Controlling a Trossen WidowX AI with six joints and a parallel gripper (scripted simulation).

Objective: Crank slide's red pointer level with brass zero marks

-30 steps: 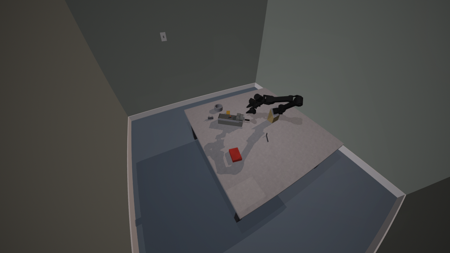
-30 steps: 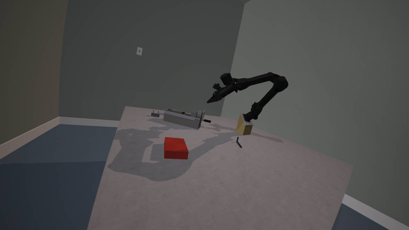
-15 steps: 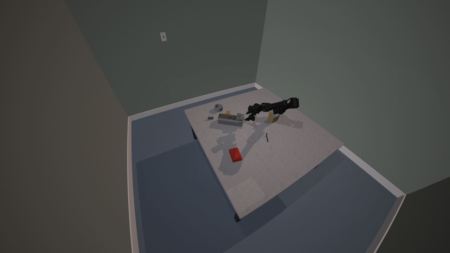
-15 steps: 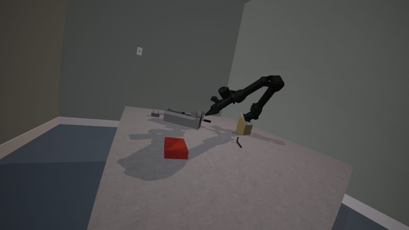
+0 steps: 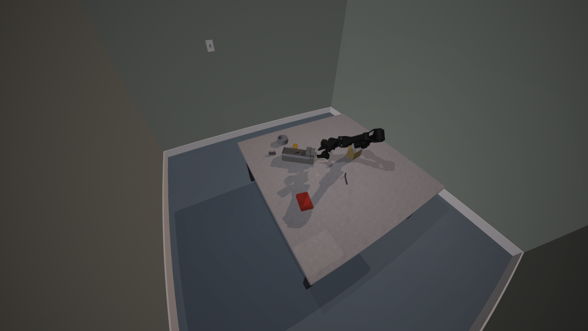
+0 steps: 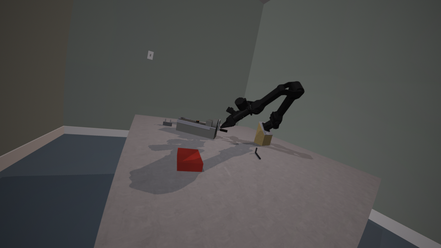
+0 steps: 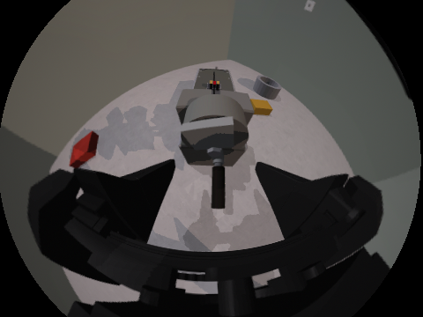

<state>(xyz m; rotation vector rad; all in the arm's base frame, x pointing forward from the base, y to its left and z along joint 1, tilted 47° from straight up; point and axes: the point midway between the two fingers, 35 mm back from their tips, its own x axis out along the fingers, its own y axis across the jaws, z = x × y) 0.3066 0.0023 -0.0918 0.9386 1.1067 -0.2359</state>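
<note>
Now: gripper tip 20 mm past the black crank handle, 10 mm to the right of it and 20 mm above it. The rest, counted from my gripper tip: yellow block (80 mm ahead, 240 mm to the right, 70 mm below); red pointer (130 mm ahead, 90 mm to the right); black bent key (100 mm behind, 260 mm to the left, 70 mm below).
</note>
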